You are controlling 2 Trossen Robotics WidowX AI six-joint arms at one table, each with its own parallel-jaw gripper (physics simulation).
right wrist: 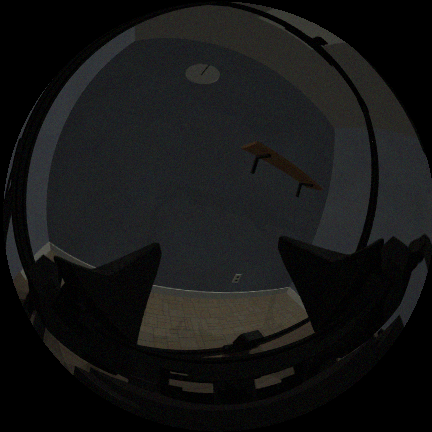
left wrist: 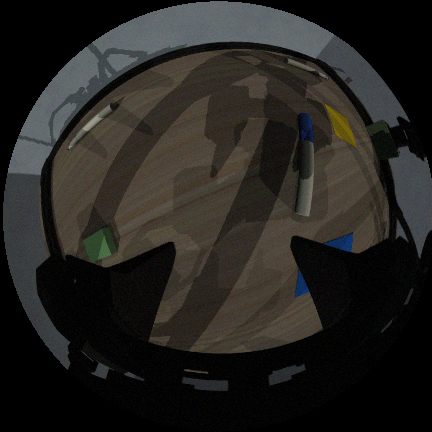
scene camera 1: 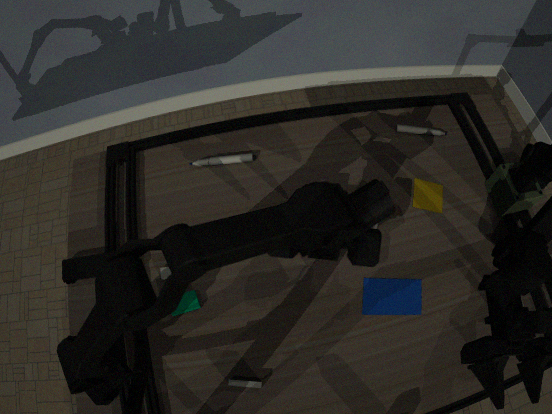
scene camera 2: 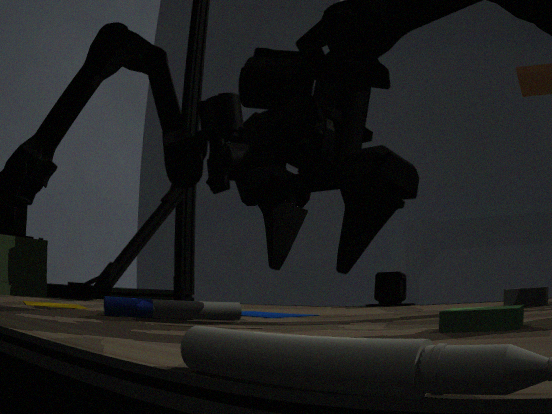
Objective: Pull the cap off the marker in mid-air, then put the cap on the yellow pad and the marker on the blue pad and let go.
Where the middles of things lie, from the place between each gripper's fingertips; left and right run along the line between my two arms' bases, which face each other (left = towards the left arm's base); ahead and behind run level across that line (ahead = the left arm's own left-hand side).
Labels:
My right gripper is now 27 cm short of the blue pad (scene camera 1: 381,296), 24 cm above it and 1 cm to the right of it. Also, from my right hand: blue cap (scene camera 2: 113,306): 45 cm ahead, 23 cm below, 5 cm to the right; then yellow pad (scene camera 1: 429,196): 43 cm ahead, 24 cm below, 18 cm to the right.
The blue cap lies 5 cm ahead of my left hand, 16 cm to the right of it and 4 cm below it. From my left hand the other things lie so: blue pad 14 cm behind, 10 cm to the right, 5 cm below; then yellow pad 3 cm ahead, 29 cm to the right, 5 cm below.

